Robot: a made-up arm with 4 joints.
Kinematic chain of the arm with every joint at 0, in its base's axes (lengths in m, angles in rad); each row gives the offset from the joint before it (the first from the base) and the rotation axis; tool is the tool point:
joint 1: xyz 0 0 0.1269 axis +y
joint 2: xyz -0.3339 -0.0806 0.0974 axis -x
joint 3: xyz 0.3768 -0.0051 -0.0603 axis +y
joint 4: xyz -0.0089 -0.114 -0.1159 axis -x
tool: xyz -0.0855 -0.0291 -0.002
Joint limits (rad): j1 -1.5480..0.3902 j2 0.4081..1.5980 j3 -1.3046..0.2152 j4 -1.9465..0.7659
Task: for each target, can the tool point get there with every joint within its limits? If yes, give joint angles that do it. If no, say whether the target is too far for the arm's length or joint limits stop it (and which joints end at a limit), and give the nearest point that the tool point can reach.
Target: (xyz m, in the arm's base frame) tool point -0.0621 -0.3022 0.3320
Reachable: yes | joints -0.7204 1.3396 -1.0667 0.4767
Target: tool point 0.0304 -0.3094 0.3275
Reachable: yes | joints -0.3730 1.2454 -1.1343 0.3201
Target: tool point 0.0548 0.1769 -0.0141
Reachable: no: joint limits stop it (at a limit: joint 1, joint 2, joint 3, joint 4) | nearest point 0.0229 -0.2495 0.0467 | short by 0.432 m
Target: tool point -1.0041 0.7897 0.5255
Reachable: no: too far | nearest point -0.2346 -0.2118 0.2200 | short by 1.299 m
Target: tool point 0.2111 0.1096 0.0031
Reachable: no: joint limits stop it (at a limit: joint 2, joint 3, joint 4) | nearest point 0.1371 -0.2533 0.0465 | short by 0.373 m
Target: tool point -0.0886 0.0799 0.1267
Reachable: no: joint limits stop it (at a limit: joint 2, joint 3, joint 4) | nearest point -0.0834 -0.2495 0.1267 | short by 0.329 m
